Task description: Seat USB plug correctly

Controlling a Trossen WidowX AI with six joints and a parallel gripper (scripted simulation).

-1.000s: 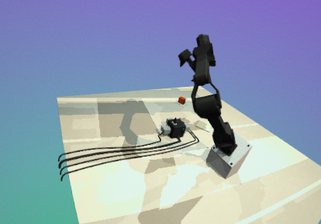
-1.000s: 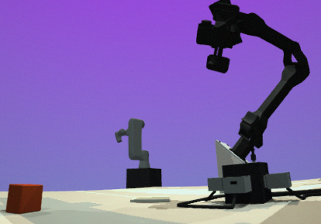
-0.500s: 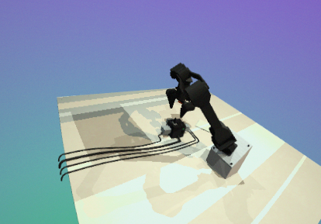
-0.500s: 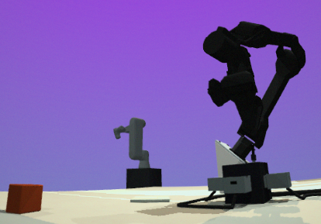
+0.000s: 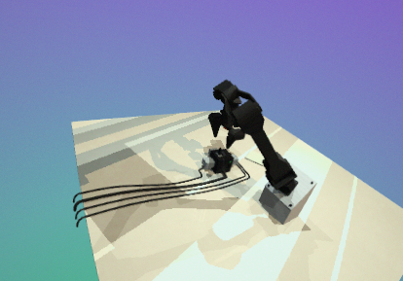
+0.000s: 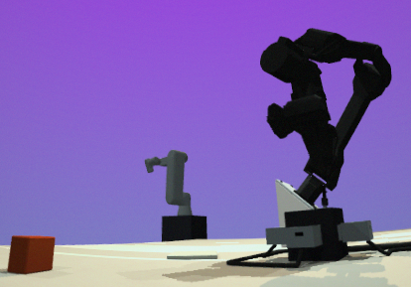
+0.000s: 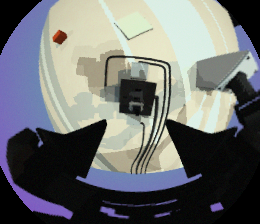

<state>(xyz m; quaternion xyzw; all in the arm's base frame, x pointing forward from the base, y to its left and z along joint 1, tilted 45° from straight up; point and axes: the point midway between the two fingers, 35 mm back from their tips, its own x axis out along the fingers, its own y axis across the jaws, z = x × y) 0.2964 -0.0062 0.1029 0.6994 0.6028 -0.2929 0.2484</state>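
The USB plug is 4 cm below my gripper tip. Round my gripper tip: red block: 27 cm ahead, 33 cm to the right, 12 cm below.
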